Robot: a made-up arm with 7 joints.
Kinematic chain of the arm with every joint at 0, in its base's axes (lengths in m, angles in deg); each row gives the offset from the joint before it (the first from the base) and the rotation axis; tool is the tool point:
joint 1: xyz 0 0 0.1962 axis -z
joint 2: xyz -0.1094 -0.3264 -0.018 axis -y
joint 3: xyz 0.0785 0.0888 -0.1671 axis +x
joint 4: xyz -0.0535 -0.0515 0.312 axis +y
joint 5: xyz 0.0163 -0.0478 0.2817 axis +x
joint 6: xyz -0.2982 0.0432 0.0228 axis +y
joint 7: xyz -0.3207 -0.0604 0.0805 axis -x
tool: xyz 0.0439 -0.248 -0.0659
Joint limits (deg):
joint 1: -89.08..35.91
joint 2: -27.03..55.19
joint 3: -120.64..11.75
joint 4: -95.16..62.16
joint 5: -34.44..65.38
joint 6: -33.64..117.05
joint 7: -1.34..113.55
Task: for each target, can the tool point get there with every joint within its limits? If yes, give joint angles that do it. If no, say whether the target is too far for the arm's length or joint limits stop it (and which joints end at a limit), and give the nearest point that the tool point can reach.
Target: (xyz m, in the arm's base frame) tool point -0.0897 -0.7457 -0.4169
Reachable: yes | joints -34.78 46.58 -5.38 -61.36 33.31 -10.03 92.06
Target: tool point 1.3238 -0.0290 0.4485
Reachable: no: joint limits stop it (at a limit: joint 2, joint 3, joint 4) | nearest point 0.9893 -0.0217 0.4916 | short by 0.337 m
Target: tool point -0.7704 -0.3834 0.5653
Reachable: yes | joints -28.42 -6.37 -40.29 -23.69 -20.94 -21.04 88.96
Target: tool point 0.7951 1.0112 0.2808
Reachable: no: joint limits stop it (at a limit: joint 2, joint 3, joint 4) | nearest point 0.5942 0.7557 0.1851 | short by 0.339 m
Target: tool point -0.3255 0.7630 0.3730
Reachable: yes | joints 9.04 36.85 -80.54 25.87 -2.14 30.19 23.08
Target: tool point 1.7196 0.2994 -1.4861
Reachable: no: too far | nearest point 0.7083 0.2502 -0.4947 | short by 1.417 m
